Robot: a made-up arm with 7 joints. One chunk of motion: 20 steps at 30 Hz.
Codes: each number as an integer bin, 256 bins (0 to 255) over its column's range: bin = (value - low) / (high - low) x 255, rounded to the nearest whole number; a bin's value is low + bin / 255 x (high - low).
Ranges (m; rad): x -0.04..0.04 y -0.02..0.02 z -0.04..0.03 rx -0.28..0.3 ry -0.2..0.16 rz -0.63..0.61
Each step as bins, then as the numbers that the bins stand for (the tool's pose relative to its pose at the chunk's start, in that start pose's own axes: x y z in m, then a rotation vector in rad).
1 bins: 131 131 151 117 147 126
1 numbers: 0.0011 0.0005 0.0015 -0.0139 0.0075 -0.0173
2 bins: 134 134 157 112 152 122
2 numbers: 0.0020 0.0010 0.0031 -0.0253 0.0146 -0.0367
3 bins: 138 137 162 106 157 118
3 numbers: 0.0033 0.0015 0.0045 -0.0389 0.0216 -0.0562
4 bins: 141 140 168 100 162 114
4 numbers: 0.0042 0.0020 0.0061 -0.0525 0.0287 -0.0756
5 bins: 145 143 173 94 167 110
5 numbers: 0.0055 0.0024 0.0075 -0.0662 0.0358 -0.0951
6 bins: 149 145 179 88 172 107
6 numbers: 0.0067 0.0027 0.0091 -0.0798 0.0428 -0.1097
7 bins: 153 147 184 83 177 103
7 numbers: 0.0080 0.0031 0.0105 -0.0912 0.0499 -0.1291
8 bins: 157 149 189 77 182 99
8 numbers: 0.0093 0.0034 0.0119 -0.1049 0.0569 -0.1486
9 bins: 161 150 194 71 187 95
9 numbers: 0.0105 0.0035 0.0133 -0.1185 0.0640 -0.1680
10 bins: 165 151 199 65 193 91
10 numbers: 0.0118 0.0037 0.0146 -0.1322 0.0725 -0.1875
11 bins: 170 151 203 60 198 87
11 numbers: 0.0133 0.0037 0.0157 -0.1435 0.0795 -0.2069
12 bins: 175 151 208 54 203 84
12 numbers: 0.0149 0.0037 0.0171 -0.1572 0.0866 -0.2215
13 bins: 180 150 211 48 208 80
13 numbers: 0.0165 0.0035 0.0179 -0.1708 0.0936 -0.2410
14 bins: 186 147 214 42 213 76
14 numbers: 0.0184 0.0031 0.0187 -0.1845 0.1007 -0.2604
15 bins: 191 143 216 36 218 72
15 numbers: 0.0199 0.0024 0.0193 -0.1981 0.1078 -0.2799
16 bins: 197 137 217 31 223 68
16 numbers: 0.0218 0.0015 0.0196 -0.2095 0.1148 -0.2993
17 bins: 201 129 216 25 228 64
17 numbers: 0.0231 0.0002 0.0193 -0.2231 0.1219 -0.3188
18 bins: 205 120 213 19 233 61
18 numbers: 0.0243 -0.0012 0.0185 -0.2368 0.1289 -0.3334
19 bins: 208 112 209 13 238 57
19 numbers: 0.0253 -0.0024 0.0174 -0.2504 0.1360 -0.3528
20 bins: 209 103 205 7 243 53
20 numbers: 0.0256 -0.0038 0.0163 -0.2641 0.1431 -0.3723
